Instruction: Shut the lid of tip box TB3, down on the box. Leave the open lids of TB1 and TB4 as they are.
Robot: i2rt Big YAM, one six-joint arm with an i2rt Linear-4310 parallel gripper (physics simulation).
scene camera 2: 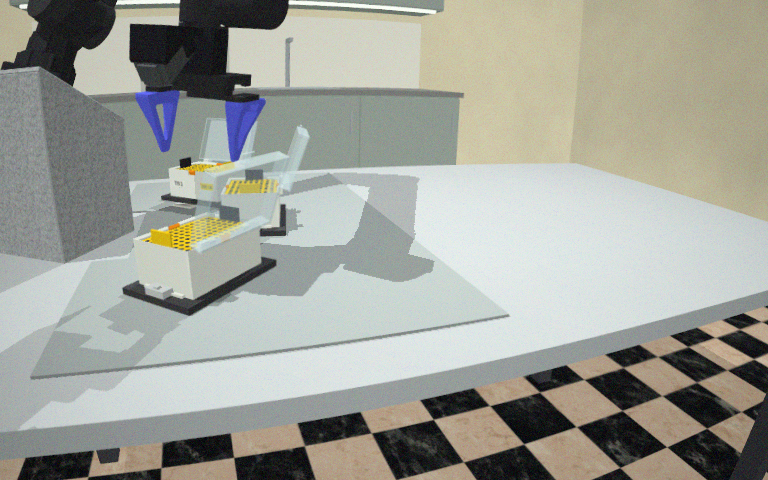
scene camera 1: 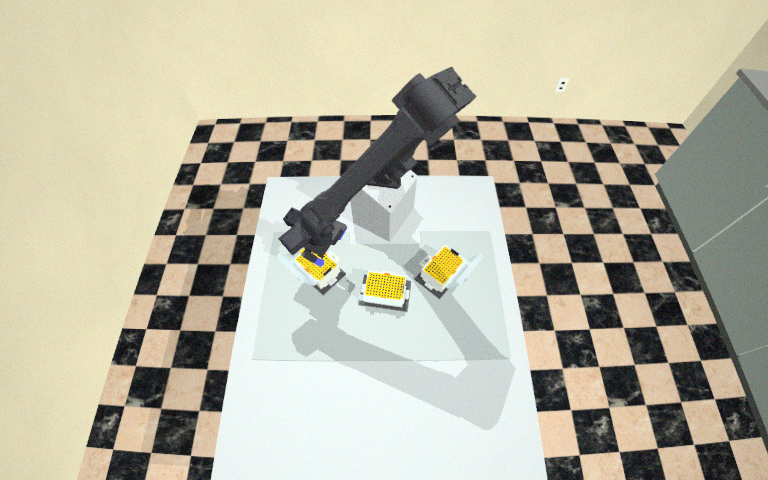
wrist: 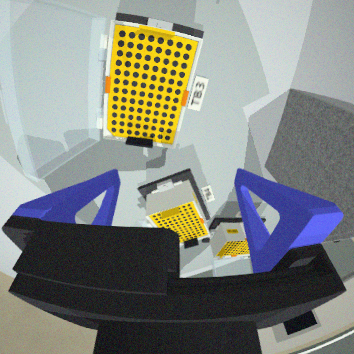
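Seen in the pictures: gripper, fingertip midpoint: (scene camera 2: 198,156) (scene camera 1: 330,251) (wrist: 176,174); arm's base at its link origin: (scene camera 2: 38,93) (scene camera 1: 381,174).
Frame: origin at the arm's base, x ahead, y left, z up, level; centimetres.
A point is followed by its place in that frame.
Observation:
The TB3 box (scene camera 1: 317,271) {y -21.2, x 25.2, z -16.1 cm} (scene camera 2: 164,266) (wrist: 150,85) {y -21.9, x 21.3, z -16.1 cm}, white with a yellow tip rack, is at the left in scene camera 1, nearest in scene camera 2 and at the top of the wrist view. Its clear lid (scene camera 1: 292,269) {y -27.0, x 28.5, z -7.5 cm} (scene camera 2: 260,160) {y -26.6, x 28.7, z -7.5 cm} (wrist: 55,85) {y -27.1, x 26.8, z -11.8 cm} stands open. My gripper (scene camera 1: 330,249) {y -16.2, x 22.6, z -8.3 cm} (scene camera 2: 199,154) {y -16.2, x 22.6, z -8.3 cm} (wrist: 176,174) {y -16.2, x 22.6, z -8.3 cm} is open and empty, pointing down, above the level of the boxes. Its left finger in the wrist view appears just below the lid's lower end; its distance from the lid is unclear. The middle box (scene camera 1: 385,288) {y 0.1, x 31.8, z -16.1 cm} (wrist: 180,222) {y -0.8, x 30.5, z -16.2 cm} and third box (scene camera 1: 444,268) {y 19.0, x 25.7, z -16.1 cm} (wrist: 232,242) {y 14.7, x 25.2, z -16.1 cm} have small, unclear labels.
In scene camera 2, the middle box's clear lid (scene camera 2: 296,155) {y -7.2, x 36.6, z -10.3 cm} and the farthest box's clear lid (scene camera 2: 226,138) {y 25.0, x 29.0, z -11.2 cm} stand open. The boxes are on a pale mat (scene camera 1: 453,345) {y 19.9, x 48.8, z -21.9 cm} (scene camera 2: 339,316) {y -35.3, x 34.5, z -21.8 cm}. The arm's grey pedestal (scene camera 1: 370,217) {y -3.9, x 7.6, z -12.7 cm} (scene camera 2: 84,169) {y -5.3, x 6.6, z -10.6 cm} (wrist: 315,165) {y -3.8, x 7.7, z -11.8 cm} stands beside the mat.

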